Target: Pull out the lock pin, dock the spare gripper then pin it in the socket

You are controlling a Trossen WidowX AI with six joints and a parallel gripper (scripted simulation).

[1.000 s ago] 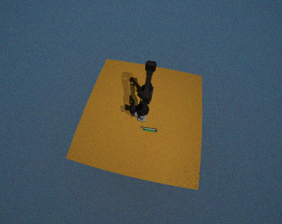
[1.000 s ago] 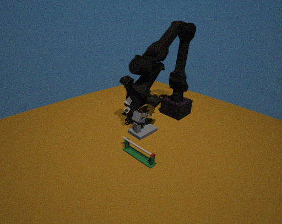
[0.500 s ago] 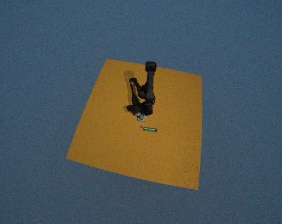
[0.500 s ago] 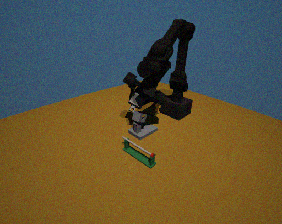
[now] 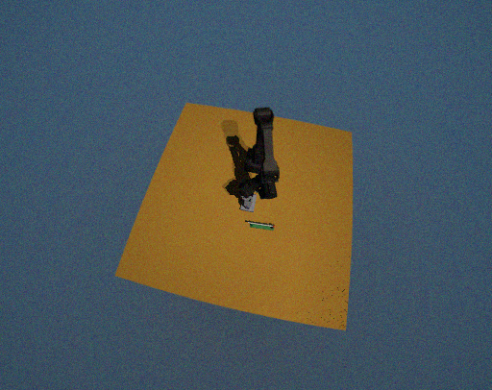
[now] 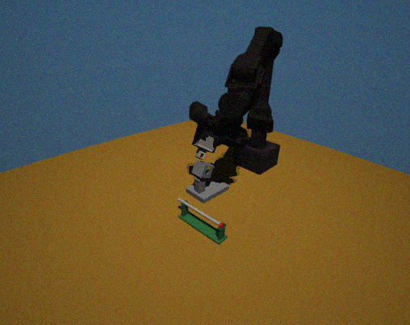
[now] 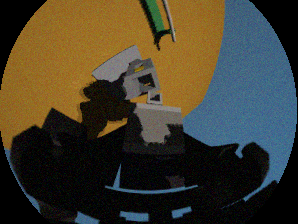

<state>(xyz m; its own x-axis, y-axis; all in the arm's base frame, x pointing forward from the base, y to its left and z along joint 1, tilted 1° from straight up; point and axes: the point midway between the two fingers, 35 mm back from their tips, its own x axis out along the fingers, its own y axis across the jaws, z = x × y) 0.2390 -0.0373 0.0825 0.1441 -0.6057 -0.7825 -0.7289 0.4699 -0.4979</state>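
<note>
Now: gripper tip 150 mm short of the green mount, 130 mm to the right of it and 120 mm above it. Also, from my gripper tip: grey mount: 90 mm below, 40 mm to the left, 20 mm ahead; spare gripper: 10 mm to the left, 10 mm above.
</note>
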